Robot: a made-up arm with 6 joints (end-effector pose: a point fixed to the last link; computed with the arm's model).
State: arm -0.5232 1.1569 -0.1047 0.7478 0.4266 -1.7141
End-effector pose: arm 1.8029 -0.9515 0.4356 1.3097 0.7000 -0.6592
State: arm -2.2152 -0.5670 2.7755 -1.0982 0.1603 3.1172
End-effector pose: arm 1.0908 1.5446 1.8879 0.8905 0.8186 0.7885
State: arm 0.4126 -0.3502 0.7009 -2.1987 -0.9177 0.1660
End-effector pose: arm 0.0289 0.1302 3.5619 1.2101 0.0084 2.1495
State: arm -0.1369 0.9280 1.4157 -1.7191 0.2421 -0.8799
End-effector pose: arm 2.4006 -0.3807 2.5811 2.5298 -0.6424 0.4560
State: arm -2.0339 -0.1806 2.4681 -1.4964 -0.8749 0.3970
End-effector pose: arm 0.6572 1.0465 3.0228 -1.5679 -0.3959 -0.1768
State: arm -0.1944 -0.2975 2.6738 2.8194 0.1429 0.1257
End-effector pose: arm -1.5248 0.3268 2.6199 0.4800 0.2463 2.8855
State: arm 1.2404 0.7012 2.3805 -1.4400 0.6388 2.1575
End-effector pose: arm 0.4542 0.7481 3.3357 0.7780 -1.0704 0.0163
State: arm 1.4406 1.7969 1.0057 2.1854 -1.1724 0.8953
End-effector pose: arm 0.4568 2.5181 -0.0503 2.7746 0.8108 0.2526
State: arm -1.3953 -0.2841 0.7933 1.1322 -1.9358 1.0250
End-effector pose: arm -0.1299 -0.1867 3.4133 0.1423 1.8398 -1.7014
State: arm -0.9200 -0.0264 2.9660 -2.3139 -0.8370 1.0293
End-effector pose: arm -0.6127 0.9530 2.5604 -1.7534 -1.3369 1.3757
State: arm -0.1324 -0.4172 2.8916 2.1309 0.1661 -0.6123
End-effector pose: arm -1.6904 0.2420 2.1138 0.2079 2.0889 1.9958
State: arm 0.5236 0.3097 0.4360 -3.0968 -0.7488 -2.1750
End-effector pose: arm 1.5776 0.8491 2.8137 -0.6973 -1.0225 0.0441
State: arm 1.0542 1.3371 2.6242 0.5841 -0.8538 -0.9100
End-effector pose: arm 1.0426 1.6534 2.4648 0.8368 -0.2349 0.7068
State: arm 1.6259 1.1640 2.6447 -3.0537 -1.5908 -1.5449
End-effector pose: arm -0.0398 1.3417 2.6597 1.1279 -1.2517 -1.1912
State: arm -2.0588 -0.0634 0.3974 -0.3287 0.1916 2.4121
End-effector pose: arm -0.5184 -0.9434 3.2683 -1.6749 1.9746 -1.7668
